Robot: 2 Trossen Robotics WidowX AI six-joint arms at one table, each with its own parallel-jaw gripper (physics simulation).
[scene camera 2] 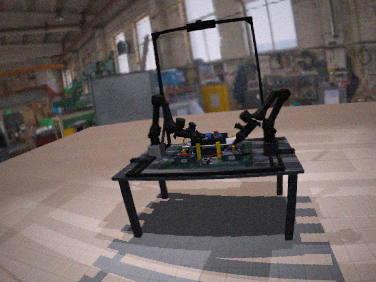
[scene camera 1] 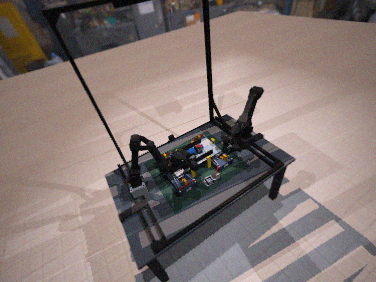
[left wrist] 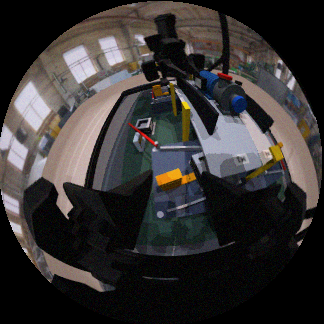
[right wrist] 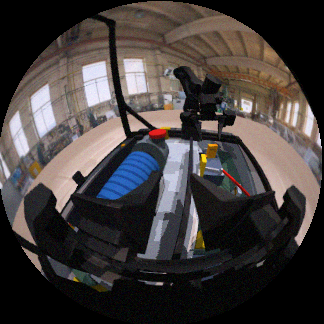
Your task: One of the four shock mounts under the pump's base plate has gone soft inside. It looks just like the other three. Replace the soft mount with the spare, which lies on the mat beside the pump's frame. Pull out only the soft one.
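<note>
The pump [left wrist: 230, 95] [right wrist: 131, 175], with a blue ribbed body, sits on the pale base plate [left wrist: 225, 137] [right wrist: 167, 200]. One grey mount [left wrist: 198, 163] partly shows under the plate's near corner in the left wrist view; the other mounts are hidden or too small to tell. The white, square spare [left wrist: 144, 125] [scene camera 1: 210, 180] lies on the green mat [left wrist: 165, 123] beside the frame. My left gripper [left wrist: 177, 174] [scene camera 2: 235, 143] is open and empty, its fingertips at either side of the orange latch and near that mount. My right gripper [right wrist: 174, 176] is partly open and empty above the base plate.
The orange latch [left wrist: 169, 179] [right wrist: 212, 150] stands on the blue-grey frame [left wrist: 165, 159]. Yellow posts [left wrist: 186, 121] [right wrist: 203, 165] rise beside the plate. A red lever [left wrist: 143, 134] [right wrist: 235, 182] reaches out over the mat near the spare. My right arm stands beyond the pump in the left wrist view.
</note>
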